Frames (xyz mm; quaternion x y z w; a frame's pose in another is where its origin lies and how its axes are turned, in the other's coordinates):
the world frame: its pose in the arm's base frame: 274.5 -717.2 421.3 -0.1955 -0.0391 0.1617 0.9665
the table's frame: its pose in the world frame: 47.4 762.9 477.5 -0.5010 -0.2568 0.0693 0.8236
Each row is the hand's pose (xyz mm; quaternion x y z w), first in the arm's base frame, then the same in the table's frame.
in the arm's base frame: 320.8 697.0 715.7 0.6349 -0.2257 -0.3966 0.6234
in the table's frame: 631.8 -28.7 151.7 0.6177 0.1581 -0.7700 0.0239
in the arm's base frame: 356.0 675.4 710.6 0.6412 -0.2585 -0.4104 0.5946
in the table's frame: 637.9 -23.2 110.9 0.5921 0.1328 -0.7948 0.0088
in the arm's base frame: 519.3 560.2 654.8 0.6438 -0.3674 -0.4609 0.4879
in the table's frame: 649.1 31.2 -89.0 -0.4865 -0.0520 0.8713 0.0387
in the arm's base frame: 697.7 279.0 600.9 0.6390 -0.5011 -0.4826 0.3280
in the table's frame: 548.6 59.2 -409.8 -0.3479 0.0799 0.9285 0.1026
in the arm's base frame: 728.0 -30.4 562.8 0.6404 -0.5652 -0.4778 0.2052
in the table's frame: 333.9 51.0 -637.7 -0.2612 0.1692 0.9362 0.1631
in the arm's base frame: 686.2 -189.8 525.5 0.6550 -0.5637 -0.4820 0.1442
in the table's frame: 182.5 57.8 -712.4 -0.2330 0.1902 0.9292 0.2147
